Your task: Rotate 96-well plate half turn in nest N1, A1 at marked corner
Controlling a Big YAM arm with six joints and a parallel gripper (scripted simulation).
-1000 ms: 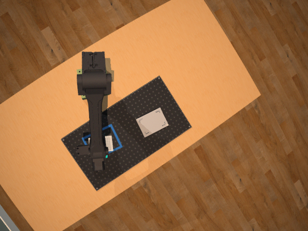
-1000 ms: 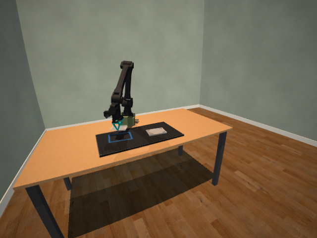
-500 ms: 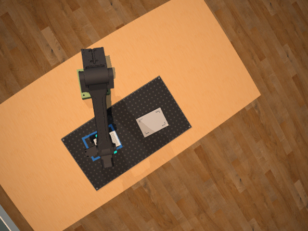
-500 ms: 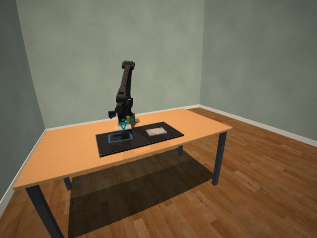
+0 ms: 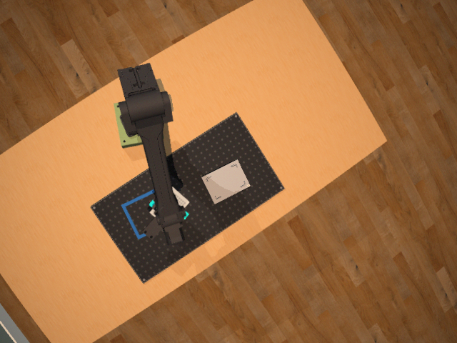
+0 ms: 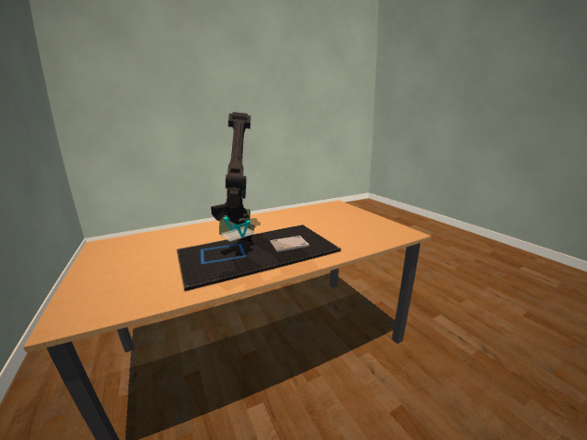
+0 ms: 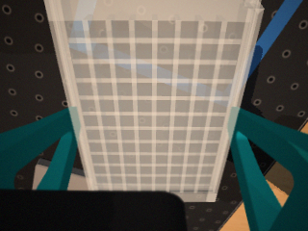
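Now: hand 240 mm to the right of the plate nest N1, 90 mm above it and 10 mm short of it. Also, from my hand: 96-well plate (10 mm below).
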